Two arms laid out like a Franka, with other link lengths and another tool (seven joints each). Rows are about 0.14 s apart.
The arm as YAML. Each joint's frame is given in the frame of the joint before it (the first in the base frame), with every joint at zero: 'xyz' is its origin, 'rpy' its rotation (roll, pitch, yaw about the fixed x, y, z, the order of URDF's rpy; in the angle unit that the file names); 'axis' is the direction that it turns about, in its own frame. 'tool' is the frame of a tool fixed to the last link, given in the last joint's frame.
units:
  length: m
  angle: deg
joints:
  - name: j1
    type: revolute
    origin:
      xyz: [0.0, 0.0, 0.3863]
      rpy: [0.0, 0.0, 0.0]
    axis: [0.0, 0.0, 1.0]
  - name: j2
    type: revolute
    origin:
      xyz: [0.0, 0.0, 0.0]
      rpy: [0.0, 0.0, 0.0]
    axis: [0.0, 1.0, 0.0]
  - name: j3
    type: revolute
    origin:
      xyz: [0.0, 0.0, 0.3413]
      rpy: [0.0, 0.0, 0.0]
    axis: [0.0, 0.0, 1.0]
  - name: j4
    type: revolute
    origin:
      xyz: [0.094, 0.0, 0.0]
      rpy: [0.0, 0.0, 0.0]
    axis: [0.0, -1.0, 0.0]
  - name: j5
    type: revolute
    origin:
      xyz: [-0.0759, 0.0, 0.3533]
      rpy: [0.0, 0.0, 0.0]
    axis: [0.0, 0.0, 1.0]
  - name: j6
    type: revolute
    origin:
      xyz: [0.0, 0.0, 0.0]
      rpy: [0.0, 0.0, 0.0]
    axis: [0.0, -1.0, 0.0]
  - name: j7
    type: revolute
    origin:
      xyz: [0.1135, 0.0, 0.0]
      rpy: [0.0, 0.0, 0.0]
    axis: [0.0, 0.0, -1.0]
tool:
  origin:
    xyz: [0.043, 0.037, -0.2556]
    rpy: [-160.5, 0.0, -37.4]
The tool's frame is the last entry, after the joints.
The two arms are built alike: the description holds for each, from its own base.
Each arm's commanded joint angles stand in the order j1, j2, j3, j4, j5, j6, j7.
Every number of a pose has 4 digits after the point.
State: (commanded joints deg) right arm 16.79 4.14 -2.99 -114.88 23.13 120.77 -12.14; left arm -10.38 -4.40 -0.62 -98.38 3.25 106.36 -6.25
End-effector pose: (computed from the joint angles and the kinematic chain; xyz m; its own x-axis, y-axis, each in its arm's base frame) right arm 0.5921 0.2466 0.3893 0.9185 -0.3661 -0.1492 -0.3781 -0.7033 -0.6020; left arm 0.6274 -0.0682 0.5707 0.7174 -0.6796 0.1534 -0.5490 -0.6870 -0.4761
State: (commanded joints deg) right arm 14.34 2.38 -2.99 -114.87 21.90 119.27 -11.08; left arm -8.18 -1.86 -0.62 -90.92 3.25 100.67 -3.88
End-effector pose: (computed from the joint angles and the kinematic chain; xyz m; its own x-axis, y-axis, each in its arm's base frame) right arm 0.5956 0.2190 0.4032 0.9030 -0.4053 -0.1423 -0.4052 -0.6937 -0.5954; left arm 0.6375 -0.0458 0.5954 0.7218 -0.6786 0.1360 -0.5531 -0.6838 -0.4759
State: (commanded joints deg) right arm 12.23 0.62 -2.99 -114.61 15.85 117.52 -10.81; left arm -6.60 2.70 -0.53 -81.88 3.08 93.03 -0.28
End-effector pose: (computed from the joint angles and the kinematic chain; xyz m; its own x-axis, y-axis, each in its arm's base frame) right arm 0.5945 0.1837 0.4115 0.9112 -0.4024 -0.0887 -0.3832 -0.7483 -0.5414; left arm 0.6478 -0.0301 0.6042 0.7106 -0.6984 0.0851 -0.5967 -0.6623 -0.4531
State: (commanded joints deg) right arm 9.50 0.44 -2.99 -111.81 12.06 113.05 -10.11; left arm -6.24 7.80 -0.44 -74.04 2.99 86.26 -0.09
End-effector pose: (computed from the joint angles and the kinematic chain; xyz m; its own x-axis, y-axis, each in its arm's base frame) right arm 0.5972 0.1486 0.4219 0.9030 -0.4214 -0.0831 -0.4050 -0.7708 -0.4918; left arm 0.6553 -0.0253 0.5964 0.7220 -0.6912 0.0307 -0.6201 -0.6662 -0.4144
